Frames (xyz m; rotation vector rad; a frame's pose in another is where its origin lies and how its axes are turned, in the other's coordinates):
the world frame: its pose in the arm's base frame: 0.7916 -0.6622 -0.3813 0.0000 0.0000 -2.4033
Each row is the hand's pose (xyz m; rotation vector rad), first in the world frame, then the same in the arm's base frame.
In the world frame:
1: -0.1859 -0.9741 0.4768 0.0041 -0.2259 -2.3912
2: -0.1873 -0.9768 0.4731 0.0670 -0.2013 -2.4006
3: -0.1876 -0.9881 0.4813 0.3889 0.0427 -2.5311
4: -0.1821 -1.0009 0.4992 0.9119 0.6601 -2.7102
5: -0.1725 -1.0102 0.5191 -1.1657 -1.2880 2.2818
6: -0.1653 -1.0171 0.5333 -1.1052 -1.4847 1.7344
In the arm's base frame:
1: 0.2735 0.1834 0.0955 0.1785 0.0728 1.4769
2: 0.2727 0.1863 0.0918 0.1391 0.1149 1.4689
3: 0.2653 0.1949 0.1000 -0.1456 0.2808 1.3151
4: 0.2527 0.2006 0.1179 -0.6819 0.4420 0.9110
5: 0.2393 0.2011 0.1378 -1.2087 0.4639 0.3390
6: 0.2293 0.2013 0.1520 -1.4857 0.4124 -0.0938

